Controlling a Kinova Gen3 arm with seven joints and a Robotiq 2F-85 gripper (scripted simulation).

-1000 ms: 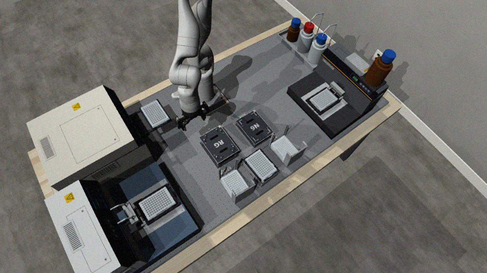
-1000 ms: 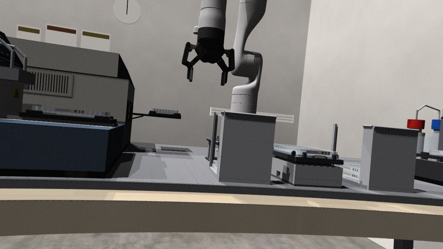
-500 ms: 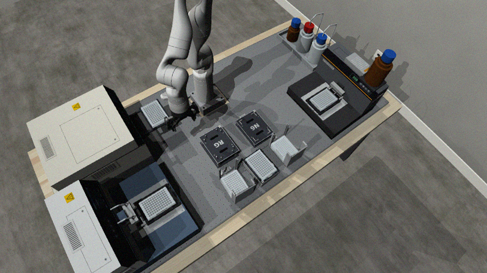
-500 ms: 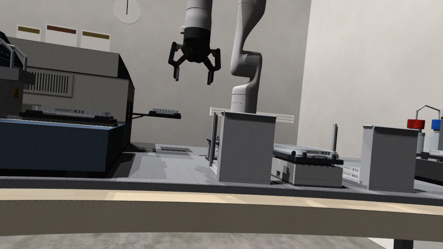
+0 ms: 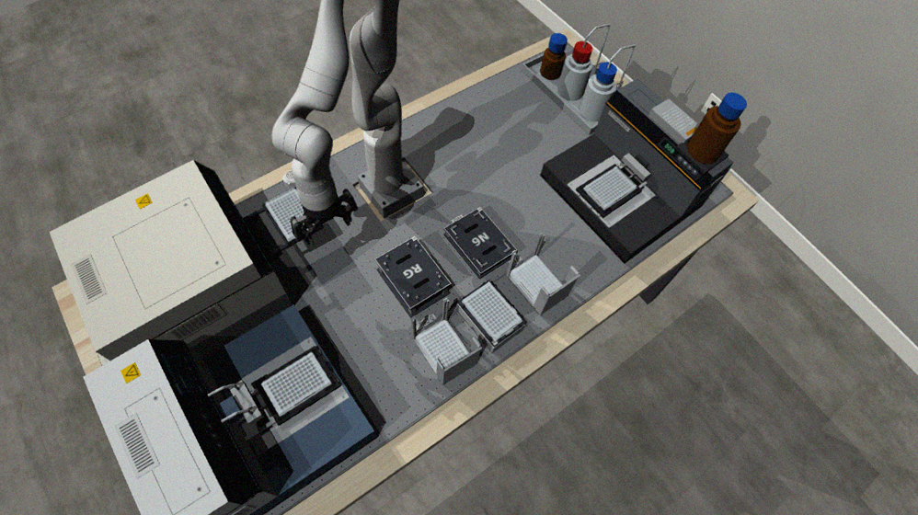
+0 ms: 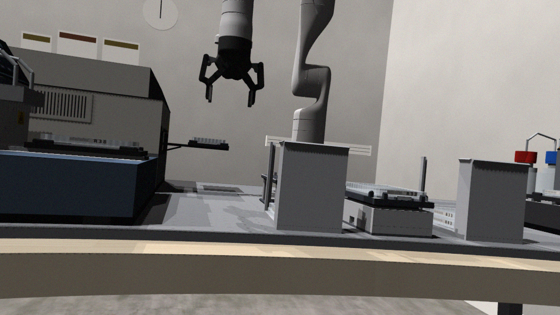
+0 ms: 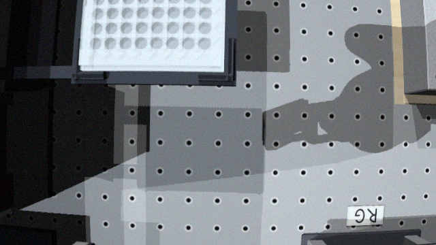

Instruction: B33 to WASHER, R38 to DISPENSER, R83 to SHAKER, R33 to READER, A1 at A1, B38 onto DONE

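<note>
The plate B38 is 15 cm behind my hand, 3 cm to the right of it and 9 cm below it. From my hand the other things lie so: washer manifold: 21 cm ahead, 34 cm to the right, 6 cm below; RG nest: 13 cm ahead, 14 cm to the left, 16 cm below; plate R38: 21 cm ahead, 24 cm to the right, 12 cm below.
</note>
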